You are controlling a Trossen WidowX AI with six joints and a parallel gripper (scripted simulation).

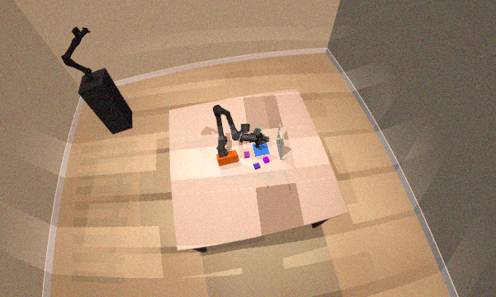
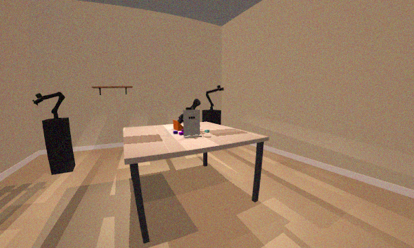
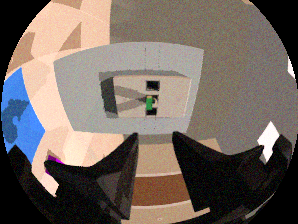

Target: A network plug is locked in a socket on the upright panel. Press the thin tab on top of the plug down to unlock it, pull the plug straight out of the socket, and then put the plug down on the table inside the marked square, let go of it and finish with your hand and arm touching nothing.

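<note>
The network plug is 7 cm ahead of my gripper tip and 2 cm to the right of it. The rest, counted from my gripper tip: grey upright panel: 9 cm ahead, 7 cm below, 2 cm to the right; then blue marked square: 18 cm below, 4 cm to the left, 4 cm behind.
</note>
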